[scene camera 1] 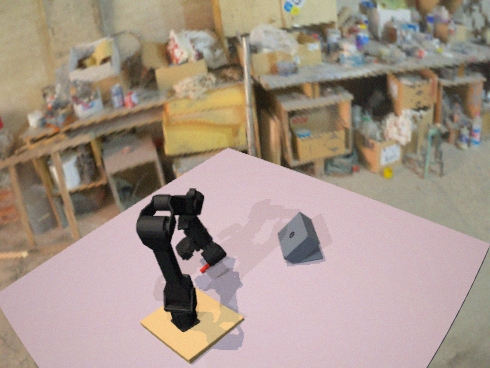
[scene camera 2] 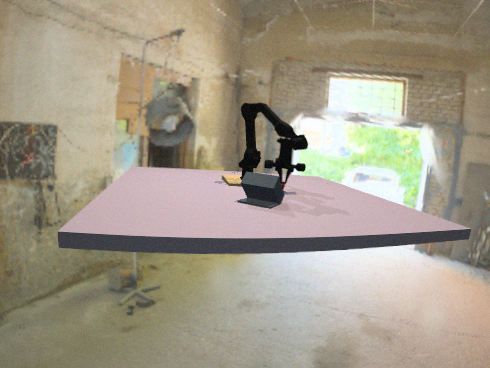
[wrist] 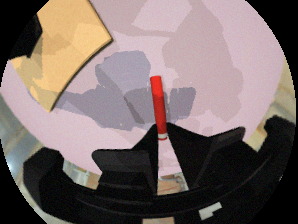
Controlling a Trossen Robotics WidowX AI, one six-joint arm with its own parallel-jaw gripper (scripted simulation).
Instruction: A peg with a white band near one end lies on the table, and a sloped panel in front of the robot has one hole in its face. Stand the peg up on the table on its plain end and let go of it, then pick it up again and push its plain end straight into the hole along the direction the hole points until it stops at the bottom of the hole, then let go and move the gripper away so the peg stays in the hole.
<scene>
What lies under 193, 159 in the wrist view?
My gripper.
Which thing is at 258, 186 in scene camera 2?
A grey sloped panel.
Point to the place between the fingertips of my gripper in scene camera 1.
215, 258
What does my gripper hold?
A red peg.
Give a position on a grey sloped panel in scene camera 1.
305, 240
</scene>
